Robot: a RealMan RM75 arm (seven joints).
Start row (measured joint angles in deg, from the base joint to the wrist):
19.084, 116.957, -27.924, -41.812, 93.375, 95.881, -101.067
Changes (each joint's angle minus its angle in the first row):
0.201, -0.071, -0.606, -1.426, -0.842, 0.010, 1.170
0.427, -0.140, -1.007, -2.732, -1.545, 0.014, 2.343
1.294, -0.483, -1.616, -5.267, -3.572, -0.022, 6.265
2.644, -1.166, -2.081, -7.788, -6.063, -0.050, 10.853
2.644, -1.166, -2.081, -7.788, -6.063, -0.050, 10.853
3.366, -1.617, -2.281, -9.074, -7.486, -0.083, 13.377
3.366, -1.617, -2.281, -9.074, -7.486, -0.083, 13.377
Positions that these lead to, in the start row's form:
19.285, 116.886, -28.530, -43.238, 92.533, 95.891, -99.897
19.511, 116.817, -28.931, -44.544, 91.830, 95.895, -98.724
20.378, 116.474, -29.540, -47.079, 89.803, 95.859, -94.802
21.728, 115.791, -30.005, -49.600, 87.312, 95.831, -90.214
21.728, 115.791, -30.005, -49.600, 87.312, 95.831, -90.214
22.450, 115.340, -30.205, -50.886, 85.889, 95.798, -87.690
22.450, 115.340, -30.205, -50.886, 85.889, 95.798, -87.690

